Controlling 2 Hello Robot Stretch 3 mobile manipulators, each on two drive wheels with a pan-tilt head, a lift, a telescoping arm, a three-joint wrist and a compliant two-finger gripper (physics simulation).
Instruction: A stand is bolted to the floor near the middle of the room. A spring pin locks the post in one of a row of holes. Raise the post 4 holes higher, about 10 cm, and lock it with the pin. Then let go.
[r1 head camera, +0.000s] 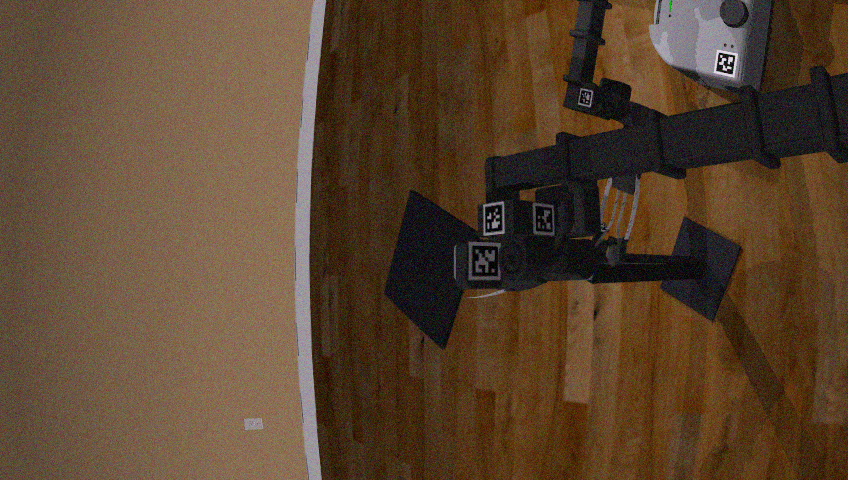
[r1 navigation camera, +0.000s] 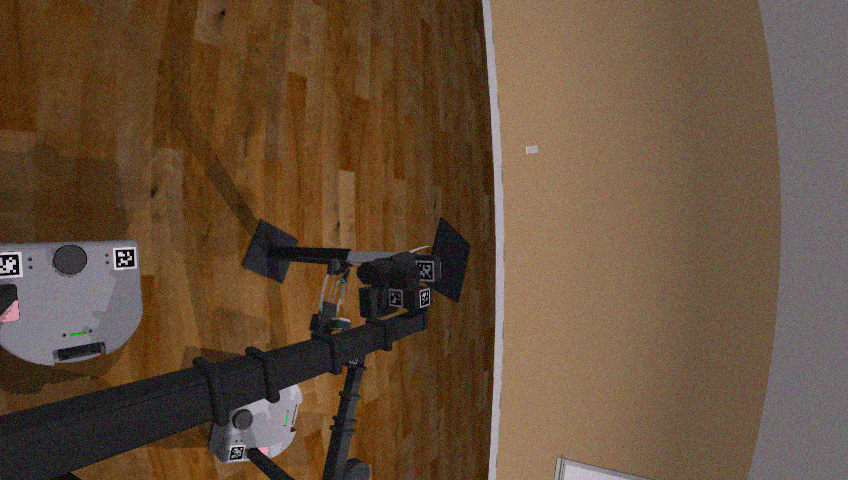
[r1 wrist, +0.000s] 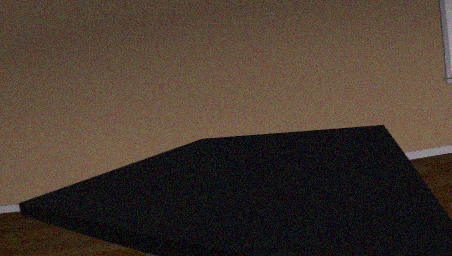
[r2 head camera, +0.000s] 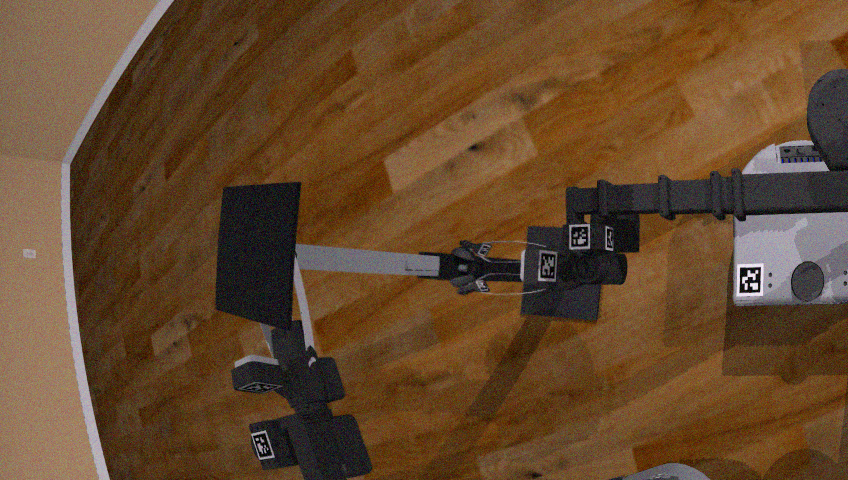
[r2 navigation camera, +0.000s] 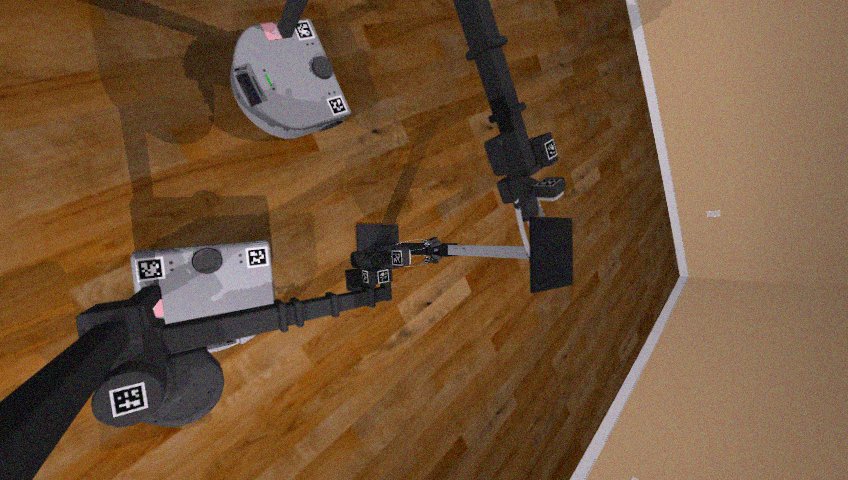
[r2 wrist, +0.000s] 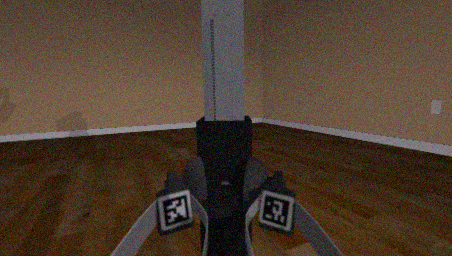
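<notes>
The stand's grey post (r2 head camera: 363, 259) (r2 navigation camera: 487, 251) (r2 wrist: 223, 60) rises upright from a black sleeve (r1 head camera: 642, 268) (r1 navigation camera: 315, 254) (r2 wrist: 224, 137) on a floor plate (r1 head camera: 723, 255) (r2 navigation camera: 376, 233). A square black top plate (r1 head camera: 425, 267) (r1 wrist: 275, 190) (r2 head camera: 258, 249) (r2 navigation camera: 550, 255) caps it. r2's gripper (r2 head camera: 467, 267) (r2 navigation camera: 433, 250) (r2 wrist: 225, 192) is shut on the spring pin's knob, at the front of the sleeve. r1's gripper body (r2 head camera: 291, 350) (r2 navigation camera: 516, 189) is beside the top plate. One finger band reaches the post just under the plate; its fingertips are hidden, so their opening cannot be told. Pin engagement is hidden.
r1's long arm (r1 head camera: 708, 133) (r2 navigation camera: 499, 83) and r2's arm (r1 navigation camera: 345, 404) (r2 head camera: 684, 196) reach in from different sides. r1's base (r2 navigation camera: 291, 83) and r2's base (r2 head camera: 791, 249) (r2 navigation camera: 238, 285) stand on the wooden floor. A tan wall (r1 head camera: 148, 237) (r1 navigation camera: 642, 237) is beyond the stand.
</notes>
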